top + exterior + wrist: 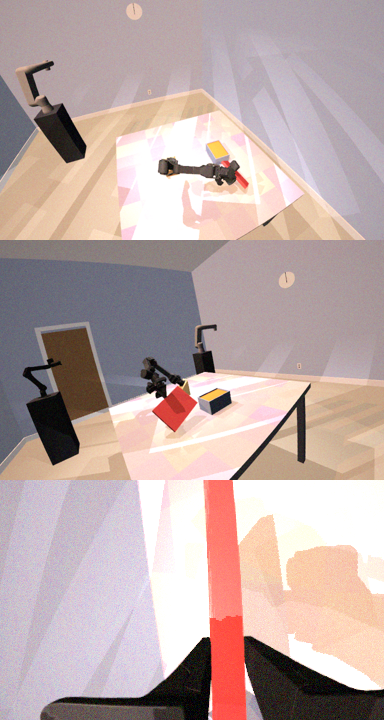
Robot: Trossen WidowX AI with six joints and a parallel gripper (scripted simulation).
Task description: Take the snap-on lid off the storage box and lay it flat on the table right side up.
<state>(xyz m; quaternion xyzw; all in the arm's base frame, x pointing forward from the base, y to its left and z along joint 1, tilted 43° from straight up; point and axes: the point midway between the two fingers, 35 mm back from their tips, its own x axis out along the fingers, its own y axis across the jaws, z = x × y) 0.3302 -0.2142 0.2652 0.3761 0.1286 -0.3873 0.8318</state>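
Right now the red lid is 50 mm ahead of my gripper tip, 30 mm to the left of it and 60 mm below it. From my gripper tip the other things lie so: storage box (80 mm ahead, 320 mm to the left, 140 mm below).
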